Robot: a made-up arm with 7 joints. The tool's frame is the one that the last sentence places.
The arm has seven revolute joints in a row. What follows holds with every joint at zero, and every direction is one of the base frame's.
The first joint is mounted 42 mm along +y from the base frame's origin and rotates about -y.
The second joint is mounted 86 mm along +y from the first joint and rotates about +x.
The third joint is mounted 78 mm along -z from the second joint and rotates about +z.
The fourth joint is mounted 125 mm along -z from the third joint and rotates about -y.
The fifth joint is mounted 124 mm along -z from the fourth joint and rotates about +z.
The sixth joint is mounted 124 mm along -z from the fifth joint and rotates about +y.
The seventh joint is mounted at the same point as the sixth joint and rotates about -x.
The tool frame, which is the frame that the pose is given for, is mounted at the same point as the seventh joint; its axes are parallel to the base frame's.
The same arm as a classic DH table. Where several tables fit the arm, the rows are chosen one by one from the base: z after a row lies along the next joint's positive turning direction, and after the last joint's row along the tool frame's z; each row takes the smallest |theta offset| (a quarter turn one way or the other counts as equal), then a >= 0, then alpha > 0; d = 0 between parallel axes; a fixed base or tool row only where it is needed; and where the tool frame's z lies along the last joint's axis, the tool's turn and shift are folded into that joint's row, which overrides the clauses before.
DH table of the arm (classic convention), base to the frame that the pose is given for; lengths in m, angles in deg. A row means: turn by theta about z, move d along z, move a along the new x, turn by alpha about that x. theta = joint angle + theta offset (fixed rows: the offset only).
base (fixed): d 0; theta offset 0; a 0; alpha 90
joint 1: d -0.128; theta offset 90; a 0; alpha 90
joint 2: d 0; theta offset 90; a 0; alpha 90
joint 3: d -0.203; theta offset 90; a 0; alpha 90
joint 4: d 0; theta offset 0; a 0; alpha -90
joint 5: d -0.248; theta offset 0; a 0; alpha -90
joint 6: d 0; theta offset -90; a 0; alpha 90
joint 7: d 0; theta offset 90; a 0; alpha 90
tool (fixed): d 0; theta offset -90; a 0; alpha 0

